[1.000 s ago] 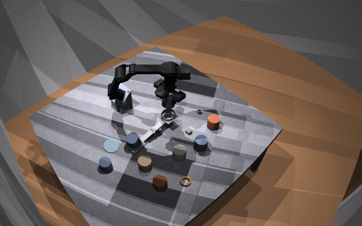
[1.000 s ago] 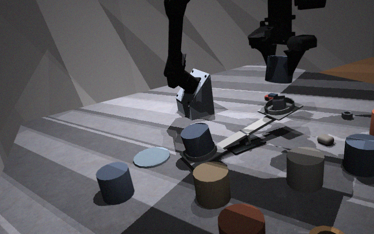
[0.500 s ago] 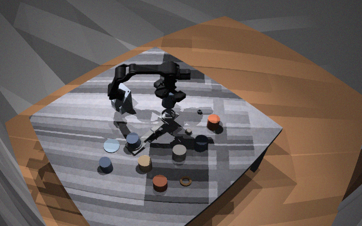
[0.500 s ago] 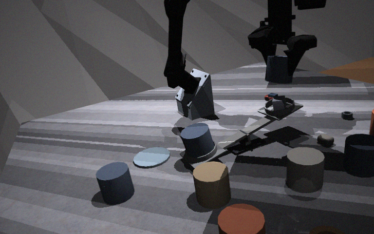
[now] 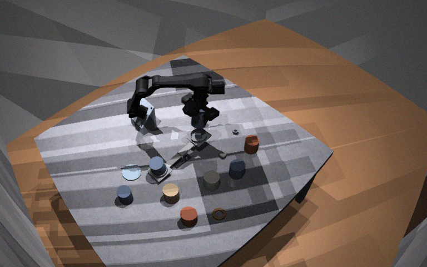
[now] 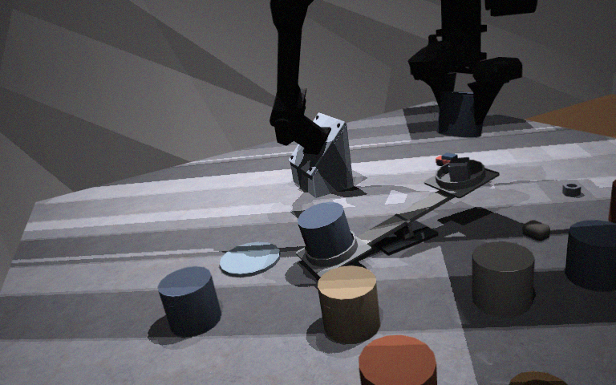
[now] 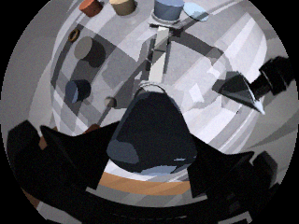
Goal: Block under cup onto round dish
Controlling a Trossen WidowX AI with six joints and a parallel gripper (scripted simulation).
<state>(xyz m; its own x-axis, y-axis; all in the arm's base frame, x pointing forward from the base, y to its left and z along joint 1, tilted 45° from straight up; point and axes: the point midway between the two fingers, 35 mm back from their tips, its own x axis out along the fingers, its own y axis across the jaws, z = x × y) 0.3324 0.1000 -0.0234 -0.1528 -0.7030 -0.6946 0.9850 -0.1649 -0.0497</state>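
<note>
The grey block is 80 mm below my gripper tip and 10 mm to the right of it. From my gripper tip the other things lie so: white cup (180 mm ahead, 160 mm to the right, 130 mm below); dark lump (160 mm below, 130 mm ahead, 10 mm to the left); small nut (190 mm to the left, 160 mm below, 90 mm ahead).
</note>
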